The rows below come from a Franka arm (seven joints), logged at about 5 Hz.
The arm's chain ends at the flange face. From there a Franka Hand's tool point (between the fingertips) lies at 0.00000 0.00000 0.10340 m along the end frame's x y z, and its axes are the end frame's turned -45 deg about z.
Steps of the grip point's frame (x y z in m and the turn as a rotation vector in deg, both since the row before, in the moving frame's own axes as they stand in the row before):
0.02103 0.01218 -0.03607 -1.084 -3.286 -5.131
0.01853 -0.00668 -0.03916 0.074 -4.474 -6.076
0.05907 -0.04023 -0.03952 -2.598 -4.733 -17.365
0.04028 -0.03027 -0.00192 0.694 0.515 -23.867
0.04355 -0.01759 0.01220 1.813 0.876 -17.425
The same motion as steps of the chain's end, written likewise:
0.02604 -0.01195 -0.03588 -3.090 -1.557 -5.131
0.01387 -0.02373 -0.03885 -3.111 -3.216 -6.076
0.01460 -0.07982 -0.03906 -5.184 -1.510 -17.365
0.00762 -0.04843 -0.00191 0.855 -0.127 -23.867
0.02005 -0.04003 0.01226 1.901 -0.663 -17.425

